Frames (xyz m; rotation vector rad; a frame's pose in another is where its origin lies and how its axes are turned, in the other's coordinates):
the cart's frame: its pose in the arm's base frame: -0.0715 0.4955 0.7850 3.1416 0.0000 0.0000
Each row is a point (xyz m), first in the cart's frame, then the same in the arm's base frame.
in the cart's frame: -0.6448 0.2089 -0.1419
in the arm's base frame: -0.7163 0.2866 0.9269
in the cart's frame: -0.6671 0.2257 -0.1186
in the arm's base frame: -0.7386 0.2698 0.9036
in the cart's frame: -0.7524 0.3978 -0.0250
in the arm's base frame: -0.8239 0.0977 0.8100
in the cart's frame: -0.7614 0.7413 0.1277
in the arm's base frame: -0.8329 -0.2458 0.6573
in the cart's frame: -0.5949 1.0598 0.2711
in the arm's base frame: -0.6664 -0.5643 0.5139
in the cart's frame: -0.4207 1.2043 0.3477
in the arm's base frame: -0.4922 -0.7088 0.4373
